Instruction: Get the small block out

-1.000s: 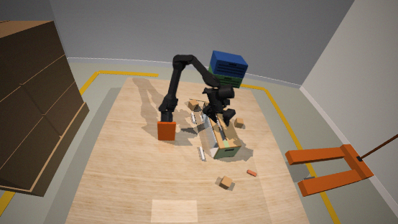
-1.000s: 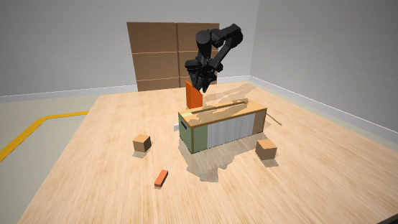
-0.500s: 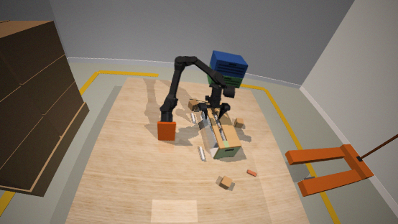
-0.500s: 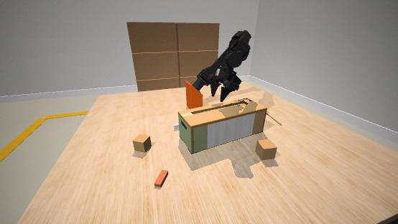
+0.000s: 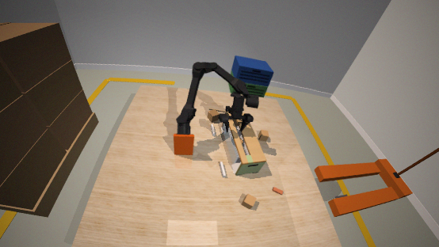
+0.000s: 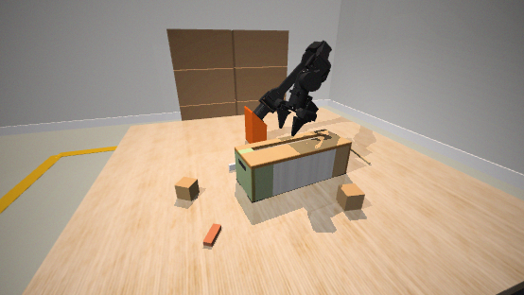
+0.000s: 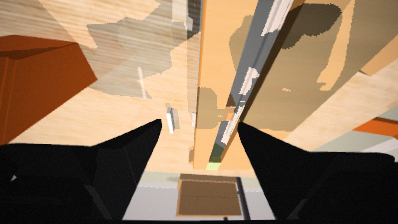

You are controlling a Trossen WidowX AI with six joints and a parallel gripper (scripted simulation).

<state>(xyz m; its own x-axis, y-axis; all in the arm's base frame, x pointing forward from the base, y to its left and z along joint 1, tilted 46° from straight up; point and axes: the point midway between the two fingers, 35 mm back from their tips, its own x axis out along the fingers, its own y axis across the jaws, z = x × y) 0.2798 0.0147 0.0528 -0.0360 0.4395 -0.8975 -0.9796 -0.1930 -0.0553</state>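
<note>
The long box lies 9 cm below my gripper tip and 3 cm ahead of it.
</note>
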